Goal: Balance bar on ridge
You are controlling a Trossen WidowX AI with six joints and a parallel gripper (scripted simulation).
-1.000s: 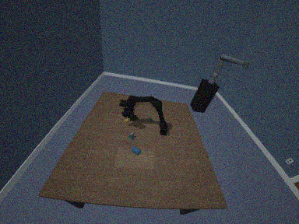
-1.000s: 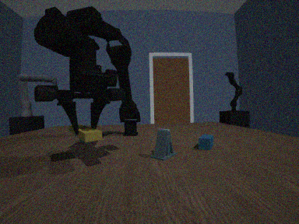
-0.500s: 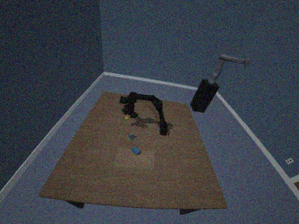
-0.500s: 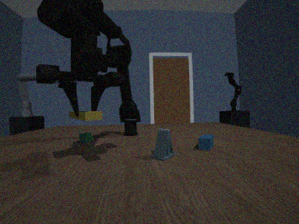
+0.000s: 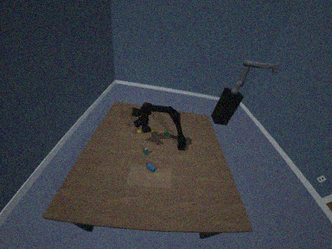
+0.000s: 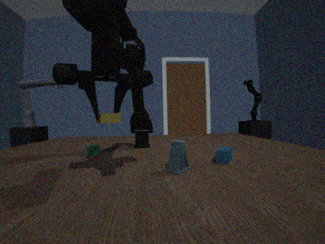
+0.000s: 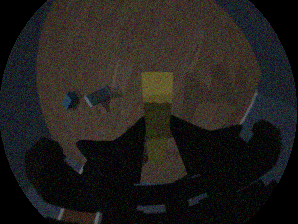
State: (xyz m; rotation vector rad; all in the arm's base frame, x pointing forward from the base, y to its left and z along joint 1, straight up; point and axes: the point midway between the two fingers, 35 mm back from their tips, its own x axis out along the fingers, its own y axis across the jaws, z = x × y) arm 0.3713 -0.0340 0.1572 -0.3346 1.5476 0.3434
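Right now the yellow bar is 3 cm behind my gripper tip and 1 cm to the right of it. Also, from my gripper tip: blue cube (10 cm behind, 29 cm to the left, 11 cm below); then dark green block (22 cm behind, 13 cm to the right, 11 cm below).
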